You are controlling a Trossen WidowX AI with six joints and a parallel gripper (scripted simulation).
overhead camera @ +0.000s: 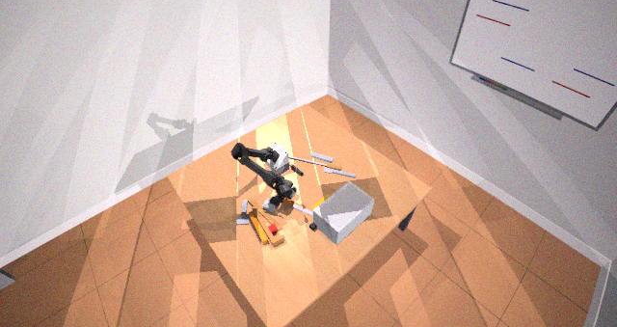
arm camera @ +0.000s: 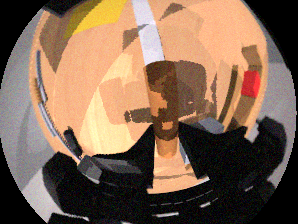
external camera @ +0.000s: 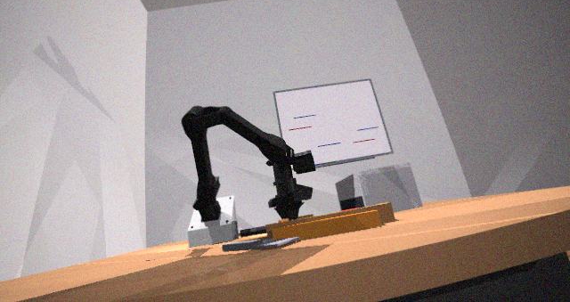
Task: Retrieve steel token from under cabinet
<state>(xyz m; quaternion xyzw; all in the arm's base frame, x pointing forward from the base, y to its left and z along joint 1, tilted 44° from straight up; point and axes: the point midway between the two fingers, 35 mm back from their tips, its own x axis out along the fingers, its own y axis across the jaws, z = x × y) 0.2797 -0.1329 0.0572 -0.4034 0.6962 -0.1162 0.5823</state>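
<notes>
Now: gripper tip 20 mm past the grey block, 80 mm to the left of it and 10 mm below it. Round my gripper tip: orange bar (70 mm ahead, 220 mm to the right); then thin wooden stick (140 mm to the right); then red block (140 mm ahead, 160 mm to the right, 10 mm above).
</notes>
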